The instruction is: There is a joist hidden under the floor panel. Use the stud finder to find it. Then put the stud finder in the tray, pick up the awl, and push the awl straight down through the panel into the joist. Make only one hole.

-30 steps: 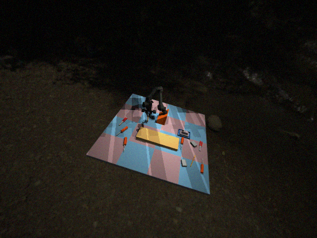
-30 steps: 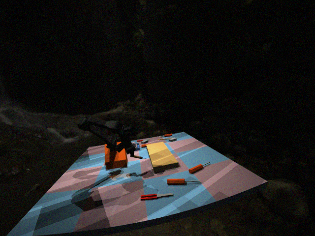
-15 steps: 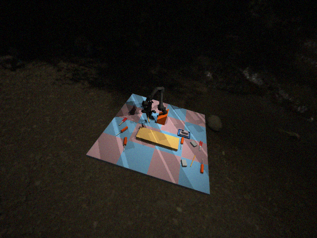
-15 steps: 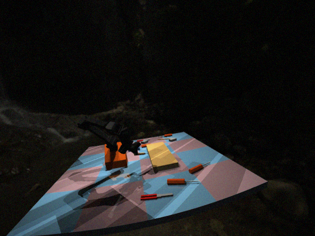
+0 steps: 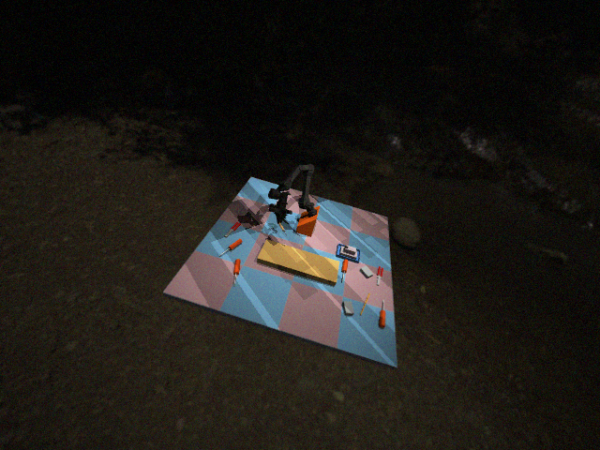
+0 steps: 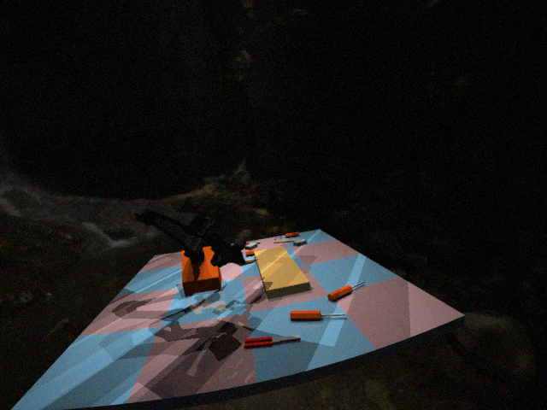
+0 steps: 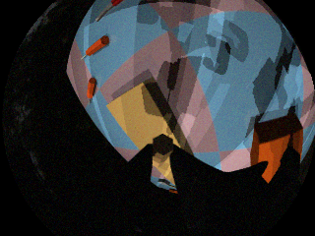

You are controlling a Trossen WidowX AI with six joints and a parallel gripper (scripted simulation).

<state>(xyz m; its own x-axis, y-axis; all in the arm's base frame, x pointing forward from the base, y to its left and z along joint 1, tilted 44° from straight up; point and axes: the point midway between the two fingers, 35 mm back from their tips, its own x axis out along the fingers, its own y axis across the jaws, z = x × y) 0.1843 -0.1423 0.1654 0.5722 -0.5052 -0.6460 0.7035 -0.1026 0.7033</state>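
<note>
Right now my gripper tip is 4 cm short of the awl, 4 cm to the right of it and 1 cm above it. Also, from my gripper tip: blue tray 3 cm behind, 53 cm to the left, 13 cm below; then stud finder 3 cm behind, 52 cm to the left, 10 cm below.
</note>
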